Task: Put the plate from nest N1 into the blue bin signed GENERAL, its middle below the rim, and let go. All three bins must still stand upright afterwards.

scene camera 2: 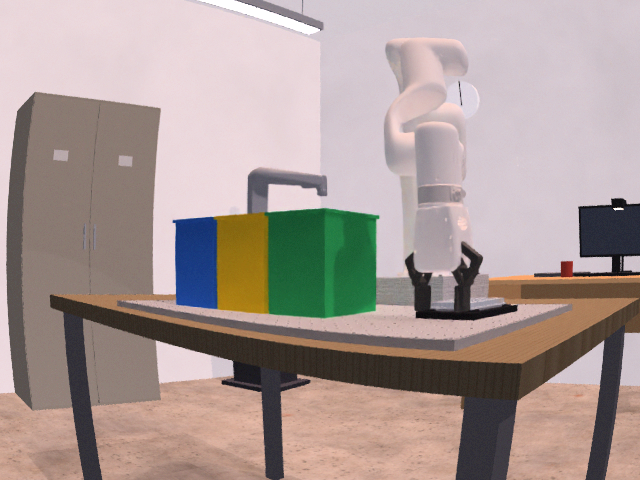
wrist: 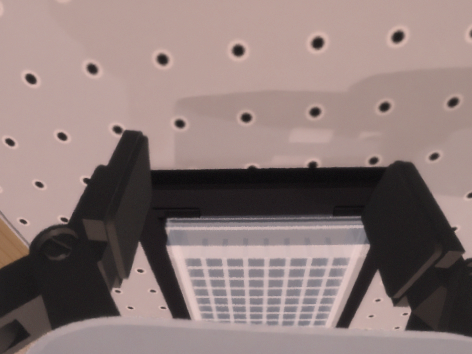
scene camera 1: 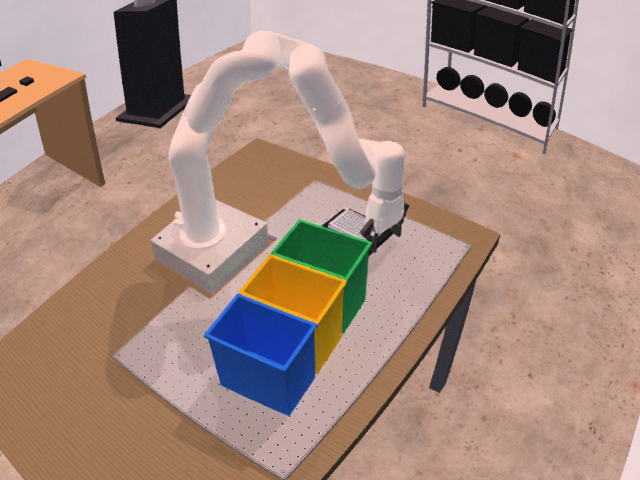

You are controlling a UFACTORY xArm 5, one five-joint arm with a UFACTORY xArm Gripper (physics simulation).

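Pixels of known places: gripper, fingertip midpoint: [scene camera 2: 441,311] [wrist: 266,176] [scene camera 1: 383,242]; arm's base, link origin: [scene camera 1: 203,234].
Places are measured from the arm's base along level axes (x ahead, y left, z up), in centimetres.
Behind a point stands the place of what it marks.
The clear and white plate [scene camera 1: 347,220] @(x 30.9, y 23.5, z -3.4 cm) [wrist: 270,280] @(x 36.5, y 21.6, z -3.7 cm) with a grid of wells lies in a black nest [scene camera 2: 509,310] @(x 31.0, y 29.6, z -5.5 cm) [wrist: 270,197] @(x 41.0, y 20.5, z -4.7 cm), beyond the green bin in scene camera 1's view. My gripper [scene camera 1: 385,239] @(x 42.4, y 20.3, z -4.5 cm) [scene camera 2: 442,303] @(x 42.4, y 20.3, z -4.5 cm) [wrist: 266,176] @(x 42.4, y 20.3, z -4.5 cm) is open and empty, low at one end of the nest, pointing down. In the wrist view its fingers stand on either side of the plate's far end; the plate's near end is hidden by the gripper body. The blue bin [scene camera 1: 263,372] @(x 37.9, y -37.5, z 7.6 cm) [scene camera 2: 196,263] @(x 43.0, y -30.8, z 3.0 cm) stands upright, last in the row. No bin sign or nest label is readable.
The yellow bin [scene camera 1: 330,330] @(x 43.7, y -18.6, z 2.8 cm) [scene camera 2: 241,263] @(x 43.7, y -18.1, z 3.1 cm) and green bin [scene camera 1: 356,294] @(x 44.4, y -5.6, z 1.5 cm) [scene camera 2: 320,263] @(x 44.7, y -0.5, z 3.1 cm) stand upright in line with the blue one, side by side. The green bin is nearest the gripper. All stand on a perforated board [scene camera 1: 413,294] @(x 55.1, y 6.4, z -5.9 cm) on the wooden table [scene camera 1: 67,392] @(x -8.1, y -58.2, z -7.2 cm).
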